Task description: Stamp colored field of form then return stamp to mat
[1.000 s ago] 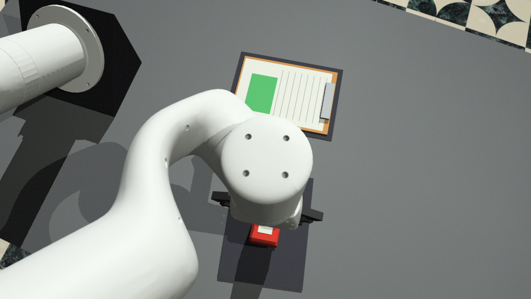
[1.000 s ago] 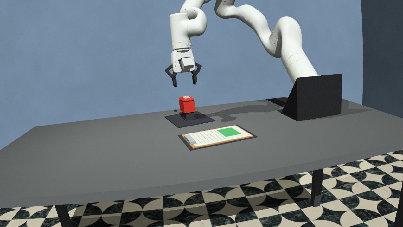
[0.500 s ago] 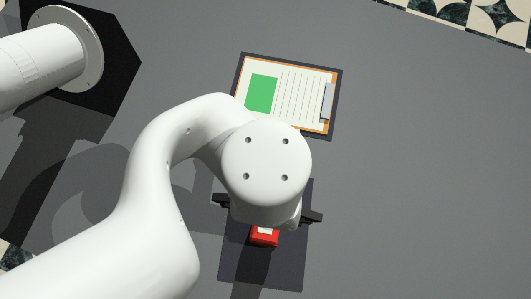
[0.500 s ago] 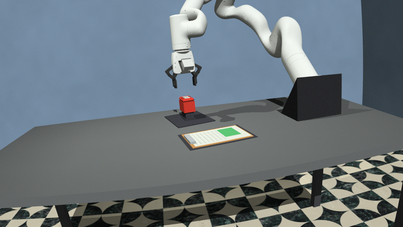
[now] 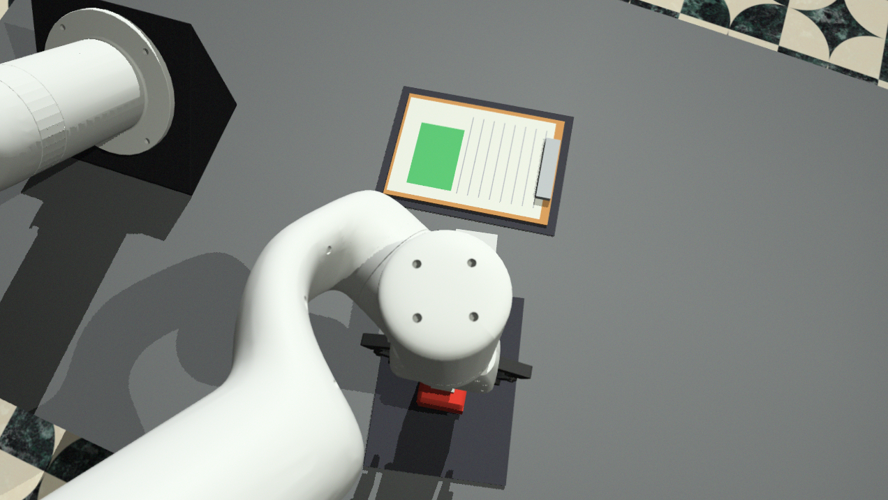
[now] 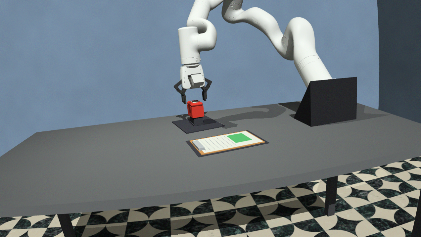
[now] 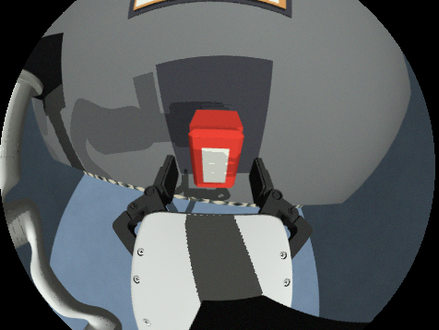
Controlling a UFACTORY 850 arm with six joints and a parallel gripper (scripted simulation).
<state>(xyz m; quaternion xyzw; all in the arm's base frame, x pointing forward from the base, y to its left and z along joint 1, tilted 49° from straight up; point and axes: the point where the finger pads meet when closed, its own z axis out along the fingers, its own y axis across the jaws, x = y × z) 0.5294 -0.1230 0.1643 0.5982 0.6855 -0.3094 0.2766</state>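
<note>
Now: hand 6 cm above the red stamp. The rest, counted from my hand: dark mat 11 cm below; then black base 9 cm below; then form 4 cm behind, 30 cm to the left, 11 cm below.
</note>
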